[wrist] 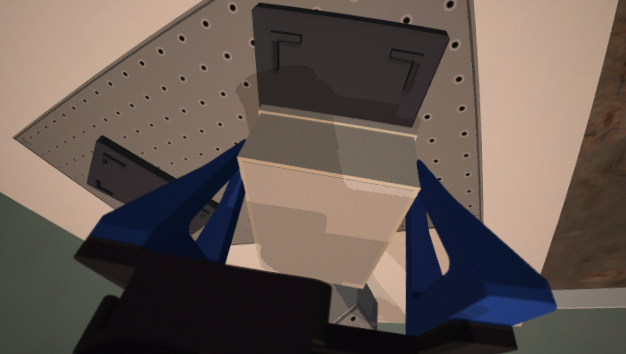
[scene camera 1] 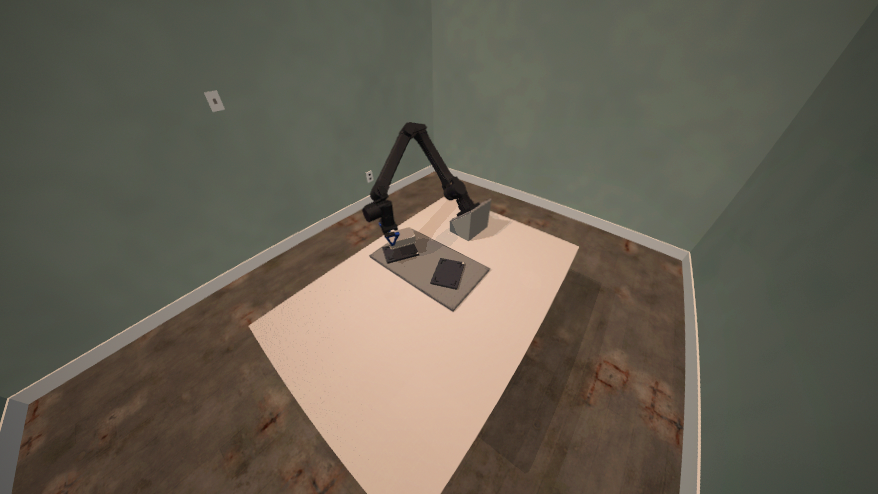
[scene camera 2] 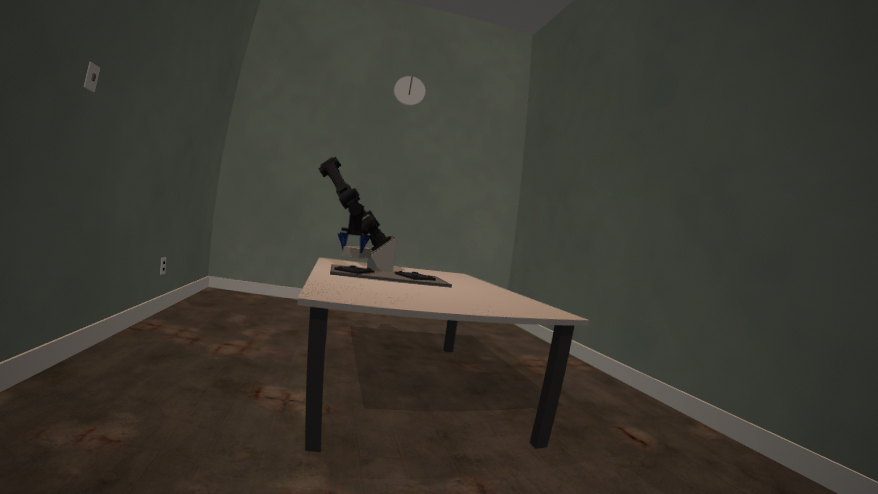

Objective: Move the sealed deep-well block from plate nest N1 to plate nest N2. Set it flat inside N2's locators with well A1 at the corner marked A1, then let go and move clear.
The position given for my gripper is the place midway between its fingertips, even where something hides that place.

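Observation:
Present: a dark nest (wrist: 345, 65), a dark nest (scene camera 1: 447, 274) and a grey perforated plate (scene camera 1: 419, 270). Scene camera 2 also shows the plate (scene camera 2: 380, 274), as does the wrist view, with the plate (wrist: 191, 94). A pale block (wrist: 325, 194), which touches nothing else, is held by my gripper (wrist: 329, 157).

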